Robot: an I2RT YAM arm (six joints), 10 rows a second.
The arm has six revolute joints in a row. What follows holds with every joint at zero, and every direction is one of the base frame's. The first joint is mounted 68 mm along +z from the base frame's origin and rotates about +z. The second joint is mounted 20 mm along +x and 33.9 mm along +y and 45.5 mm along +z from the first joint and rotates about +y. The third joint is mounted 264 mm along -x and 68.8 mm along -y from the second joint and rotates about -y. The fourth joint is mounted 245 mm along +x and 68.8 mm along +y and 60 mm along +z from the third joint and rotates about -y. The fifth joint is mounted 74 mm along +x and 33.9 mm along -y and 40.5 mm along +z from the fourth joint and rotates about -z. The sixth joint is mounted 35.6 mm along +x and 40.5 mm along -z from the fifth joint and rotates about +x. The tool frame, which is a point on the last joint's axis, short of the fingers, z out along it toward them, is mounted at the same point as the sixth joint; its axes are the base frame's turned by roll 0, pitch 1.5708 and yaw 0 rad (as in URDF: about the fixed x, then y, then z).
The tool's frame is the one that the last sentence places.
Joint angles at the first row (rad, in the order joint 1, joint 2, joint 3, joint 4, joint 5, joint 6):
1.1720, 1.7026, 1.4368, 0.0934, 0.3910, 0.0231
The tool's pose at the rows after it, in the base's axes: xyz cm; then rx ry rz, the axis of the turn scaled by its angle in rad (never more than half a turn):
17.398 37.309 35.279 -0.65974 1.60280 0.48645
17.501 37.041 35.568 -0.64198 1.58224 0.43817
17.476 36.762 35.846 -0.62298 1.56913 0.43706
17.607 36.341 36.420 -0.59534 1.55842 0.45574
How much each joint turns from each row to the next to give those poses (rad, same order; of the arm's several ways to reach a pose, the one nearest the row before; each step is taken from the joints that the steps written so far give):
0.0000, -0.0012, -0.0003, 0.0180, 0.0576, -0.0183
-0.0018, -0.0066, -0.0048, 0.0185, 0.0396, -0.0346
-0.0013, -0.0105, -0.0094, 0.0196, 0.0102, -0.0043
-0.0074, -0.0136, -0.0025, 0.0132, -0.0031, 0.0109

